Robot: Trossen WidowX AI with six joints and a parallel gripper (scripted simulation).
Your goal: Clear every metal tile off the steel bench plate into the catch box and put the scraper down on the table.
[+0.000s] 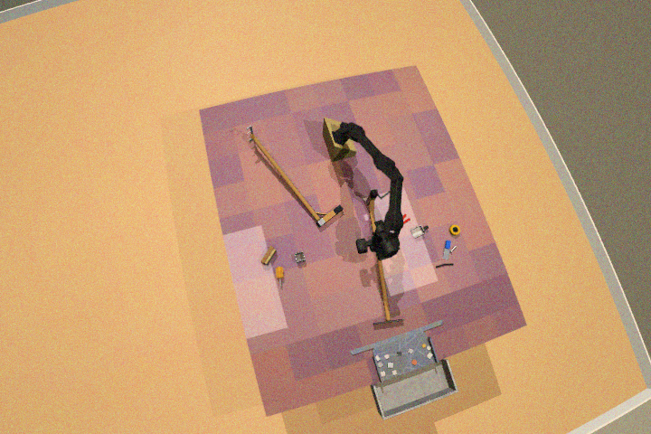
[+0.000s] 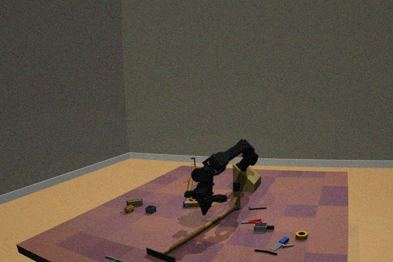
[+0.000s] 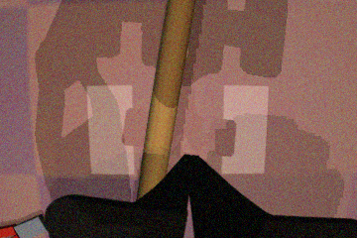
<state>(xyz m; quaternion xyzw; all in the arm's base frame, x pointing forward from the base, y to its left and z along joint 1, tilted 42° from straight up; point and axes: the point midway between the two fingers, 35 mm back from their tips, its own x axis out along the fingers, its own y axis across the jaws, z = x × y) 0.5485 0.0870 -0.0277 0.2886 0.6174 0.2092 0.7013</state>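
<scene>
Right now my gripper tip is 30 mm short of the long scraper and 20 mm to the right of it. Also, from my gripper tip: grey box (340 mm to the right, 60 mm behind, 50 mm below); then yellow tape roll (440 mm to the left, 50 mm below, 20 mm behind); then blue-handled tool (370 mm to the left, 70 mm ahead, 50 mm below).
</scene>
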